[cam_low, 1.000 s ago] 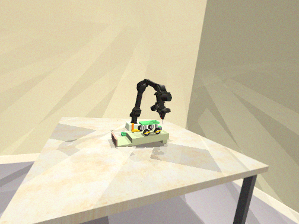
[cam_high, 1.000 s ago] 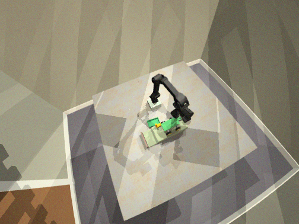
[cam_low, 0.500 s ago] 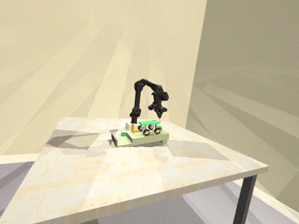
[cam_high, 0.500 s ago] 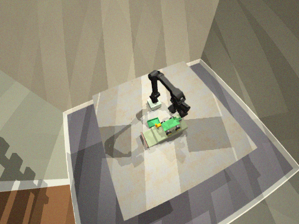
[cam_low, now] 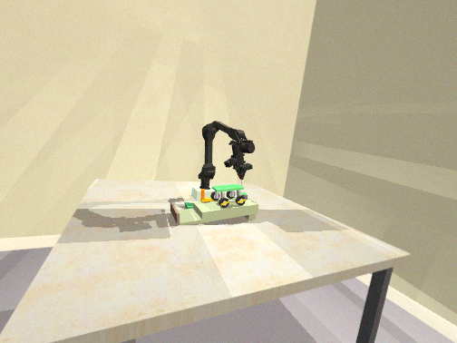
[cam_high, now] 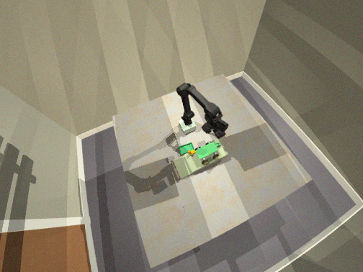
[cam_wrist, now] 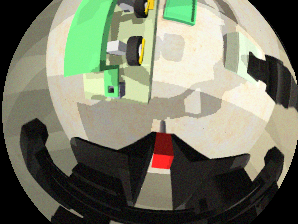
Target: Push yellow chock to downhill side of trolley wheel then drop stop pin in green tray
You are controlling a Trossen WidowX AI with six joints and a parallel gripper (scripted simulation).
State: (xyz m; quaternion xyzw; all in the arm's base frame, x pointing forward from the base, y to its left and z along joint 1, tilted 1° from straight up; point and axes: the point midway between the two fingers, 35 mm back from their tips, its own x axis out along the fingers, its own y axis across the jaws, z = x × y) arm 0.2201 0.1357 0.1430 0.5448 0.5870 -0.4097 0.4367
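The green tray lies 24 cm to the right of my gripper tip, 18 cm below it and 1 cm behind it. The rest, counted from my gripper tip: pale green ramp 13 cm below, 12 cm to the right, 11 cm ahead; then red-headed stop pin right at my gripper tip; then trolley 12 cm to the right, 11 cm ahead, 6 cm below.
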